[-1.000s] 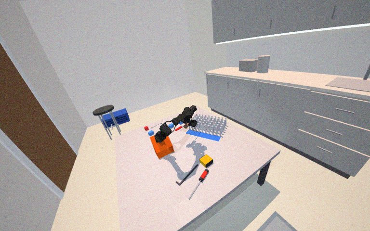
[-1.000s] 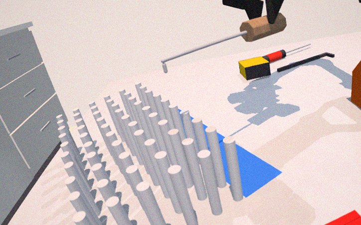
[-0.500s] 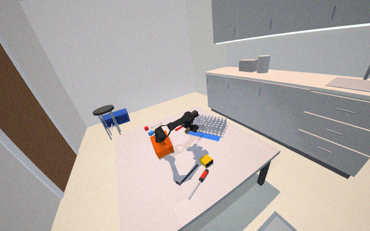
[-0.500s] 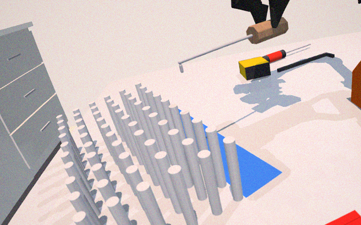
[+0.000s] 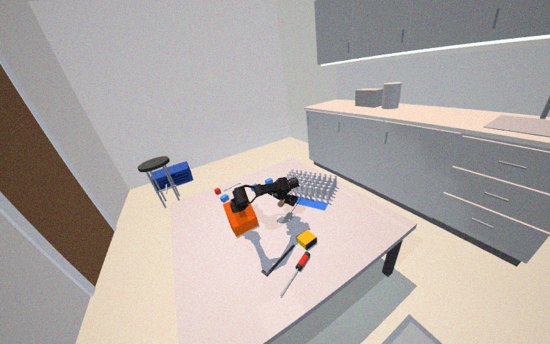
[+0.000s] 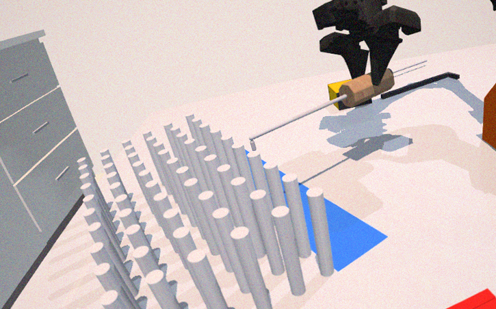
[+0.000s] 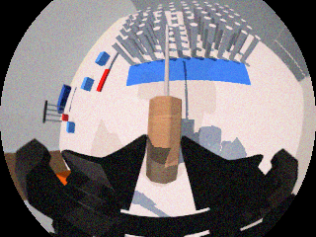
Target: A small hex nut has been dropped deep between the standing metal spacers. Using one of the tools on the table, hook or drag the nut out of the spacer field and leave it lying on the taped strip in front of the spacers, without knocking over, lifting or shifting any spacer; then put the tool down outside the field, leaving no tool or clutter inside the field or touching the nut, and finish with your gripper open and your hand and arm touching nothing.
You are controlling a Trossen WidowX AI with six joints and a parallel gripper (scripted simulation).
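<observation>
The blue taped strip lies 17 cm ahead of my gripper tip, 12 cm below it and 6 cm to the left of it. From my gripper tip the other things lie so: red flat tool (36 cm to the left, 11 cm below, 5 cm ahead); then red cube (59 cm to the left, 36 cm behind, 10 cm below); then yellow box (27 cm to the right, 10 cm below, 1 cm behind).
</observation>
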